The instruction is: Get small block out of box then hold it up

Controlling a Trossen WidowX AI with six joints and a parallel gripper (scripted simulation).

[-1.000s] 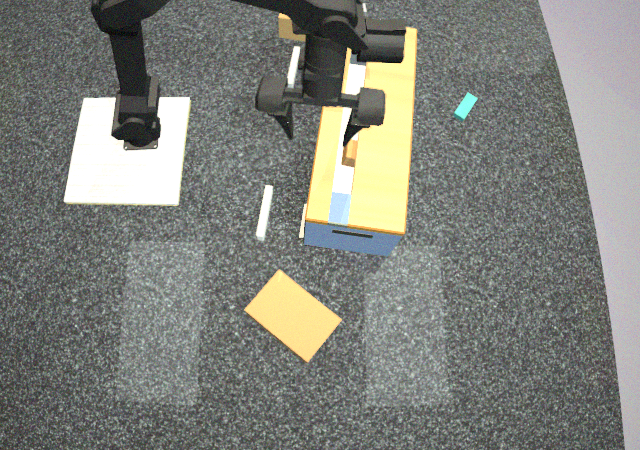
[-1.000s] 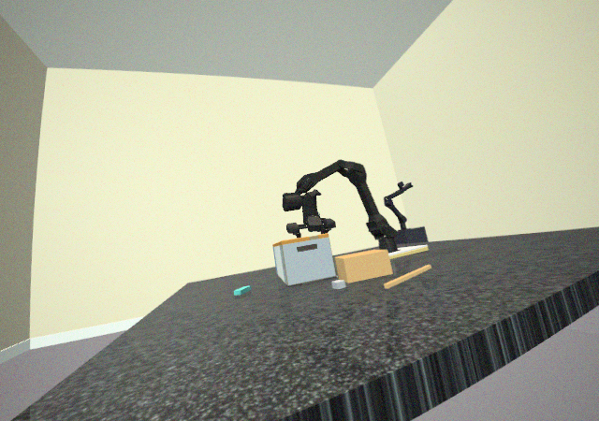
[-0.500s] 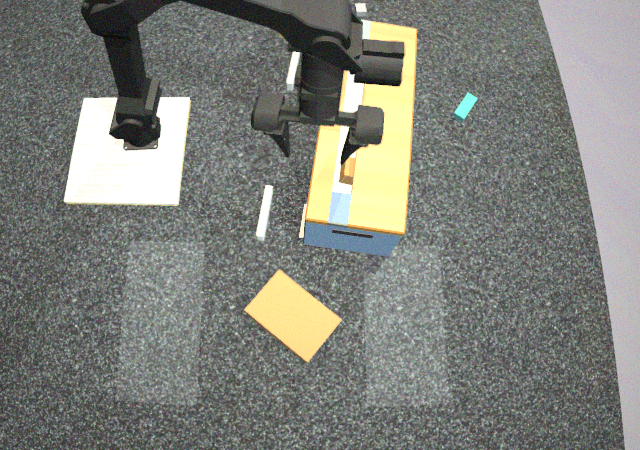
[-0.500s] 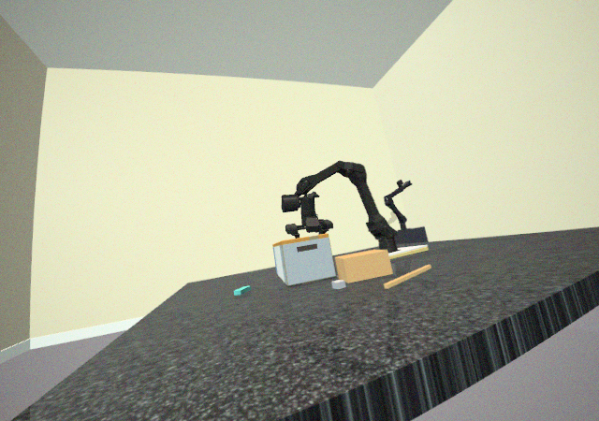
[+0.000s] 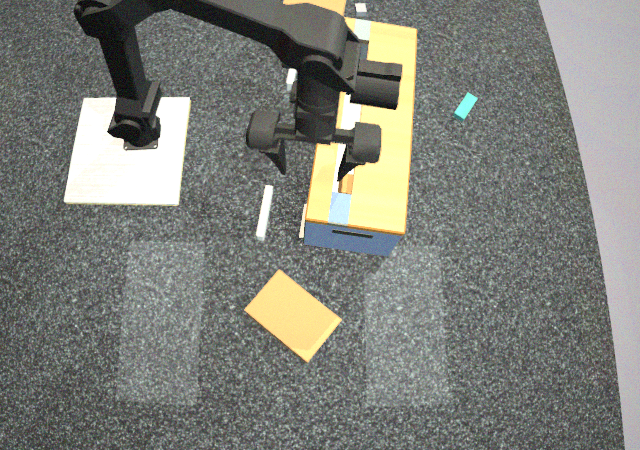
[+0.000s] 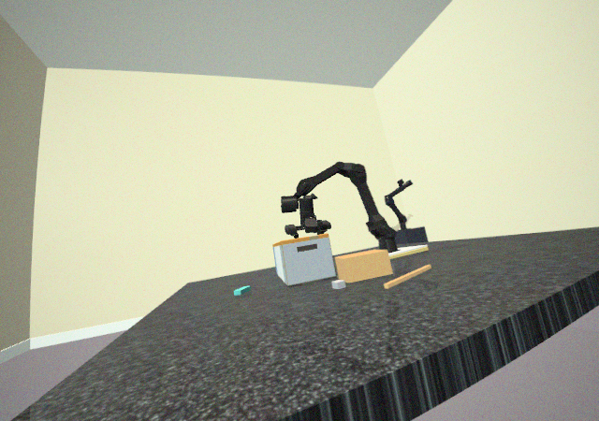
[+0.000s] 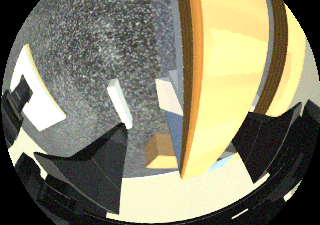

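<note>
Now: gripper tip 6 cm short of the small block and 2 cm to the left of it. From my gripper tip the other things lie so: wooden stick 51 cm to the left, 9 cm below; long box 10 cm to the left, 6 cm ahead, 3 cm below; teal block 31 cm ahead, 18 cm to the left, 9 cm below.
</note>
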